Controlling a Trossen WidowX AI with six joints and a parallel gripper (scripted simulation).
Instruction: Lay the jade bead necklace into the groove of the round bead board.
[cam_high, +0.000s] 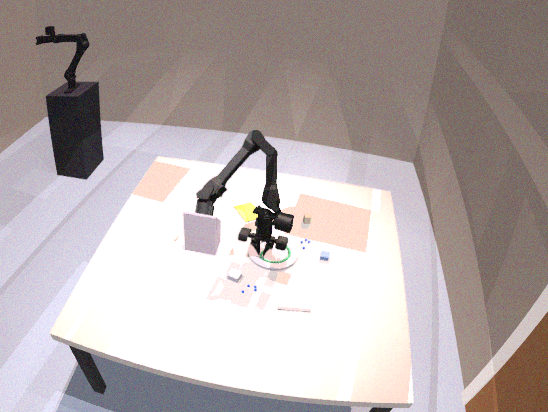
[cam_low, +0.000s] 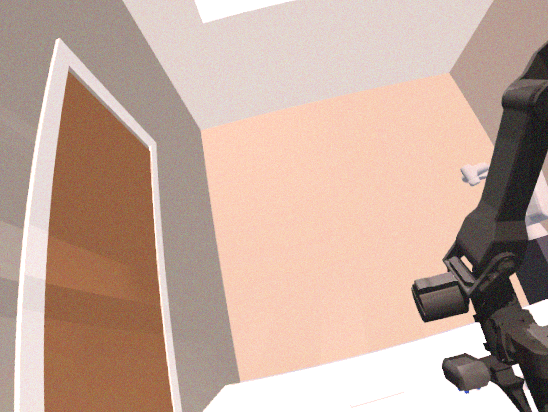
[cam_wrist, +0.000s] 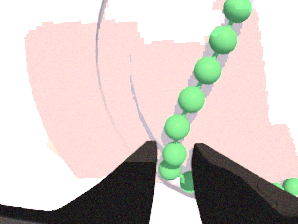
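The round white bead board lies 4 cm to the left of my gripper tip, 4 cm ahead of it and 1 cm below it. Also, from my gripper tip: yellow sheet 28 cm to the left, 10 cm behind, 1 cm below; thin rod 25 cm to the right, 16 cm ahead, 1 cm below; blue block 26 cm ahead, 6 cm to the left, 1 cm below.
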